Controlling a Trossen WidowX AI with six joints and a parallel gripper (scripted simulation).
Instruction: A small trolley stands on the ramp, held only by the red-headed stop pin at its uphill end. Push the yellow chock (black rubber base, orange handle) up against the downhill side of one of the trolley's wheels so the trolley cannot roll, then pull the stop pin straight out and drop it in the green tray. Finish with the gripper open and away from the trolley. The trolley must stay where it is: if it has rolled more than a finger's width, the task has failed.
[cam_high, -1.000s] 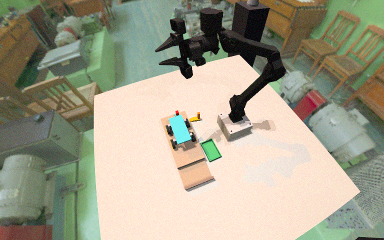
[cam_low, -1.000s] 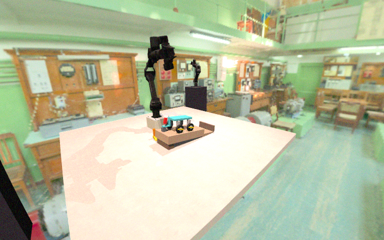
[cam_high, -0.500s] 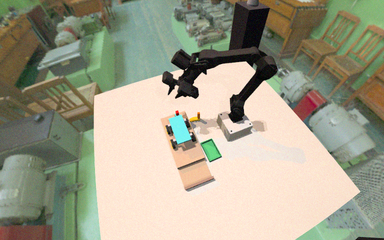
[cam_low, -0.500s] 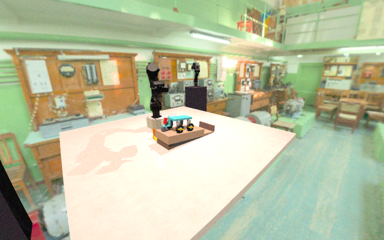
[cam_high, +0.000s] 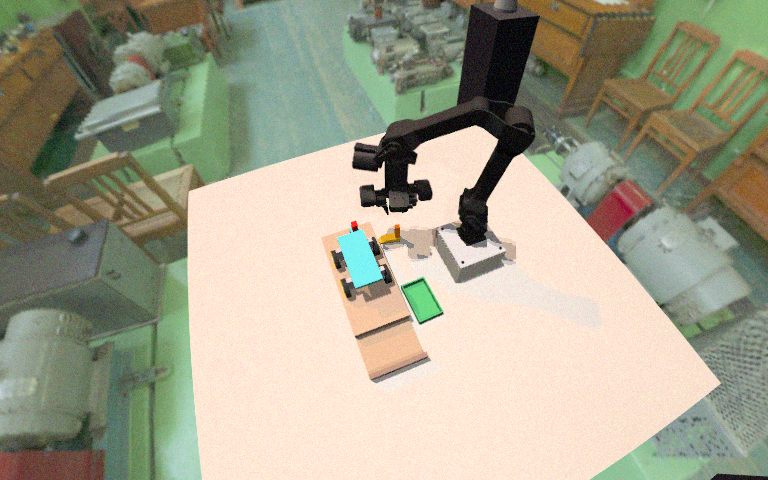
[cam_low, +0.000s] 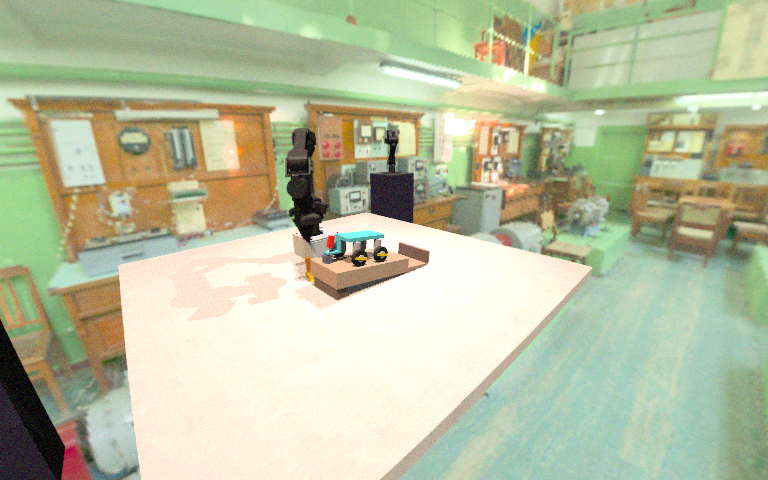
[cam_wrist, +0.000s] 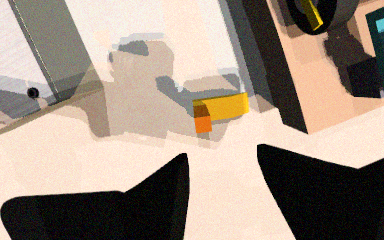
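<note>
My gripper tip is now 11 cm above the yellow chock and 1 cm short of it. The rest, counted from my gripper tip: trolley 14 cm ahead, 11 cm to the left, 2 cm below; stop pin 12 cm ahead, 1 cm to the left; brown ramp 14 cm ahead, 12 cm to the left, 8 cm below.
</note>
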